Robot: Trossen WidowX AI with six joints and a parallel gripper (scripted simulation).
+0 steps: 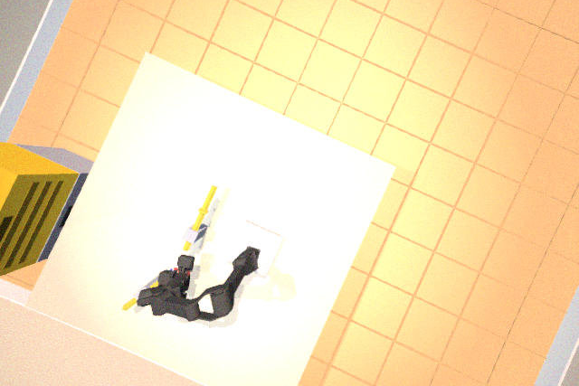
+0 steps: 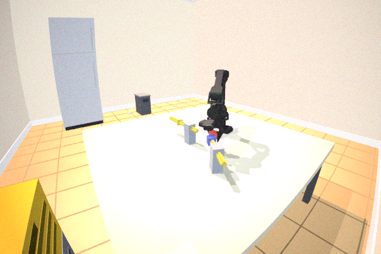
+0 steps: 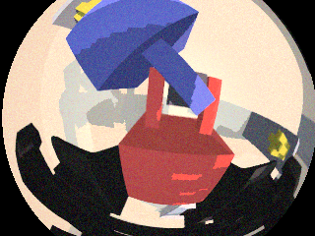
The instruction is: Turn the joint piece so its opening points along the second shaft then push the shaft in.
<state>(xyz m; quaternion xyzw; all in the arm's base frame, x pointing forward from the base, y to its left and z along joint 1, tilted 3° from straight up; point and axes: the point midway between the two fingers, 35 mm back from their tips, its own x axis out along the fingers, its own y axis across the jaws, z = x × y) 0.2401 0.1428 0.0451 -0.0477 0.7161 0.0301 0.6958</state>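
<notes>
The red square joint piece is 40 mm above my gripper tip and 20 mm ahead of it.
</notes>
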